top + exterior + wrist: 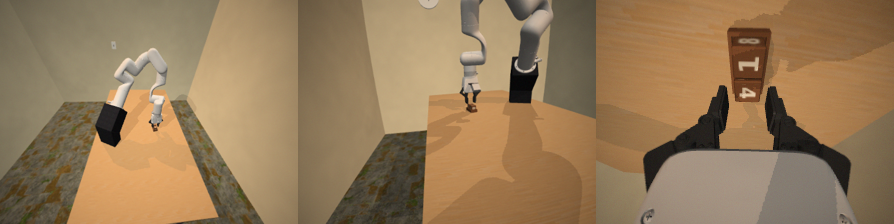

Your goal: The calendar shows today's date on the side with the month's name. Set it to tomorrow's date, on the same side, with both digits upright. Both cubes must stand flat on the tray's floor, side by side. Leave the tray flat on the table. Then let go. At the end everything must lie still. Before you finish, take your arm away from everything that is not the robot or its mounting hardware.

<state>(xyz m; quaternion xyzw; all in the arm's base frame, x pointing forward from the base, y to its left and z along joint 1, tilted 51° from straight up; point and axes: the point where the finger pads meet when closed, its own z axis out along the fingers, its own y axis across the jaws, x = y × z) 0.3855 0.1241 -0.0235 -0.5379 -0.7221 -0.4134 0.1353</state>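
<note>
The brown digit cube lies 4 cm below my hand.
</note>
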